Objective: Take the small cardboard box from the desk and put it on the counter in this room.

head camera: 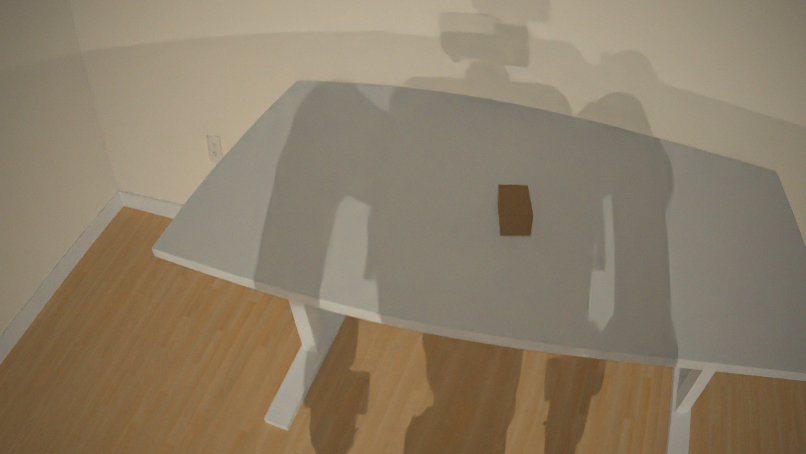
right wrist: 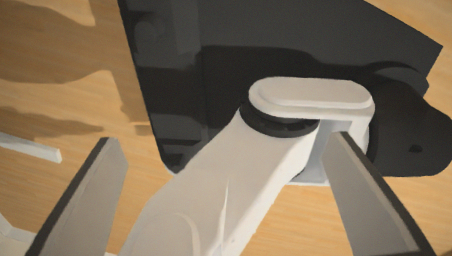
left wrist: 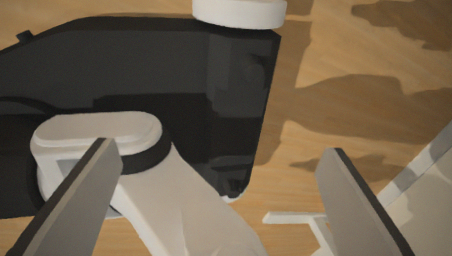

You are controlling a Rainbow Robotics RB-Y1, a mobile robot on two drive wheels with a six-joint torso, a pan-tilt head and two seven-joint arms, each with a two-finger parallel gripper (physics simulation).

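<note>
The small brown cardboard box (head camera: 514, 210) stands on the white desk (head camera: 727, 253), a little right of the middle of the head camera view, well in from the desk's edges. The robot's shadow falls over it. My left gripper (left wrist: 220, 156) is open, with nothing between its fingers. My right gripper (right wrist: 225, 148) is open too, with nothing between its fingers. Both grippers hang beside the robot's base, away from the box, and neither shows in the head camera view. The counter does not show in these views.
The desk stands close to the wall (head camera: 169, 101), which has a power outlet (head camera: 214, 147). A white desk leg (head camera: 298, 377) reaches the wooden floor (head camera: 141, 349) on the left, another (head camera: 679, 417) on the right. The robot's dark base (left wrist: 150, 65) (right wrist: 260, 30) lies below the wrists.
</note>
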